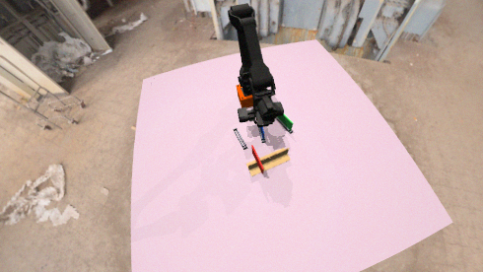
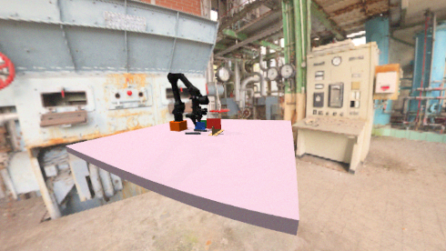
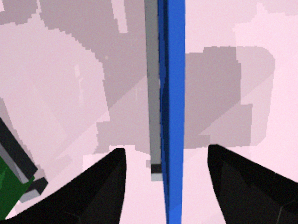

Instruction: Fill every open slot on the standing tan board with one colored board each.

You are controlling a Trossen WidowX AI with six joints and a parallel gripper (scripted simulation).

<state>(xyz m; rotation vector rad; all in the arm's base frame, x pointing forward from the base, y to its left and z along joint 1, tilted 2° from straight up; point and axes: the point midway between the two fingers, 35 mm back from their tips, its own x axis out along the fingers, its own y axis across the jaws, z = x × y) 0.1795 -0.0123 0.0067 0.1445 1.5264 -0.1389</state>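
Now: the blue board 2 cm ahead of my gripper tip, 1 cm to the right of it and 2 cm below it. Also, from my gripper tip: tan board 17 cm ahead, 3 cm to the right, 1 cm below; then red board 17 cm ahead, 8 cm to the right, 2 cm above; then green board 3 cm ahead, 11 cm to the left, 2 cm below.
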